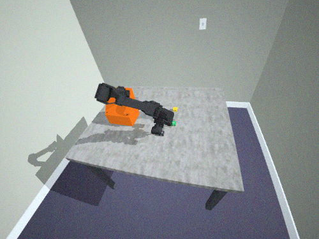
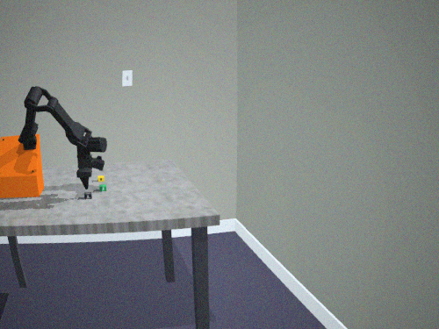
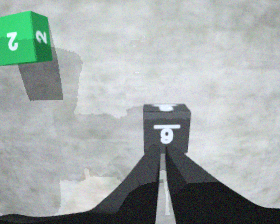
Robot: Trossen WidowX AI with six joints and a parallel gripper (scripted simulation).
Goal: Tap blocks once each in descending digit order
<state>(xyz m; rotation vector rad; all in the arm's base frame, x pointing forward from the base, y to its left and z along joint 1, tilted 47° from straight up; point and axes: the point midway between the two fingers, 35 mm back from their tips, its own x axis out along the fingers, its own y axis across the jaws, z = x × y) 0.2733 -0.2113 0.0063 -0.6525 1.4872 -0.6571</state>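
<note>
The dark grey block lies 30 mm below my gripper tip. Round my gripper tip: yellow block 250 mm to the left, 60 mm ahead, 30 mm below; green block 100 mm to the left, 70 mm ahead, 30 mm below.
</note>
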